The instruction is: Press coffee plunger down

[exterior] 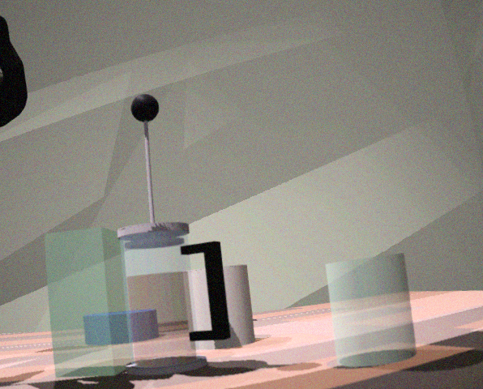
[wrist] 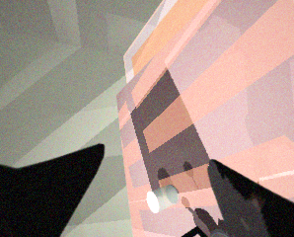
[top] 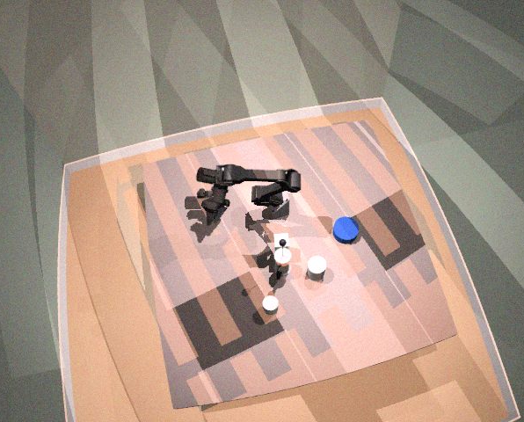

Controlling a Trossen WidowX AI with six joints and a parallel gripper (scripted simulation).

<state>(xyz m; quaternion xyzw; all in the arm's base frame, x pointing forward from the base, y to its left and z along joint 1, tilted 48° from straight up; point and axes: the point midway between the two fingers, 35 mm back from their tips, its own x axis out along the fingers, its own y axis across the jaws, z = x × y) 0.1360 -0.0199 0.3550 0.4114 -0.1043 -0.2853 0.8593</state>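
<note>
Right now the coffee press is 130 mm ahead of my gripper tip, 260 mm to the left of it and 140 mm below it. Round my gripper tip: blue disc: 20 mm behind, 580 mm to the left, 240 mm below.
</note>
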